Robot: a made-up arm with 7 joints. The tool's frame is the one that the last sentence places.
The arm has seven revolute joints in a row. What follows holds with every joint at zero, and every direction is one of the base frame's.
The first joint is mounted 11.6 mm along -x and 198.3 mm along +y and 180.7 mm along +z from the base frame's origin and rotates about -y.
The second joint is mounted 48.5 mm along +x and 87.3 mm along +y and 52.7 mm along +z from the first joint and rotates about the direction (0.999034, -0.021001, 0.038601).
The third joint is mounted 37 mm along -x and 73.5 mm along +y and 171.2 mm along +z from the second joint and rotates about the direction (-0.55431, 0.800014, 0.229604).
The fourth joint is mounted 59 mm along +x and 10.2 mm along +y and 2.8 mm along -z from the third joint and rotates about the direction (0.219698, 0.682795, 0.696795).
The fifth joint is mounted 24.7 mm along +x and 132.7 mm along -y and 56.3 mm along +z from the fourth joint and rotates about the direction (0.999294, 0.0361, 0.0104).
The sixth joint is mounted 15.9 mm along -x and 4.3 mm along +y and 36 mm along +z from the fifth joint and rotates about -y.
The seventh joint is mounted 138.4 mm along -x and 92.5 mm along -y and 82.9 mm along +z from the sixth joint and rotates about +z.
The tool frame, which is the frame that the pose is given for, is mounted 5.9 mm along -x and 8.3 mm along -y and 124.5 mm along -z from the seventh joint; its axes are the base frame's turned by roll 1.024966, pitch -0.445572 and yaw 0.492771 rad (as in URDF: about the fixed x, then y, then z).
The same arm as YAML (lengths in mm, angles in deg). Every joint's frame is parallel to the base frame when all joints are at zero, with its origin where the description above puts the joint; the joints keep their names.
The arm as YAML. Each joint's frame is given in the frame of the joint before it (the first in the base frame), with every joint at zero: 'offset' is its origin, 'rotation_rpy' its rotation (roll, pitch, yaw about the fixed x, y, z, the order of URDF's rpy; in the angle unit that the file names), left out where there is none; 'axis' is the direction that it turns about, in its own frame. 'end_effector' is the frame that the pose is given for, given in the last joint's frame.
length_unit: mm
angle_unit: deg
chain:
  - id: joint 1
    offset: [-11.6, 198.3, 180.7]
    axis: [0.0, -1.0, 0.0]
  - id: joint 2
    offset: [48.5, 87.3, 52.7]
    axis: [0.999034, -0.021001, 0.038601]
  - id: joint 3
    offset: [-37.0, 73.5, 171.2]
    axis: [-0.55431, 0.800014, 0.229604]
  - id: joint 4
    offset: [59.0, 10.2, -2.8]
    axis: [0.219698, 0.682795, 0.696795]
  - id: joint 5
    offset: [24.7, -132.7, 56.3]
    axis: [0.999294, 0.0361, 0.0104]
  - id: joint 6
    offset: [-15.9, 4.3, 36.0]
    axis: [0.0, -1.0, 0.0]
  - id: joint 7
    offset: [-138.4, -92.5, 82.9]
    axis: [0.0, 0.0, 1.0]
end_effector:
  offset: [-5.9, -8.3, -124.5]
  rotation_rpy: [58.73, -25.53, 28.23]

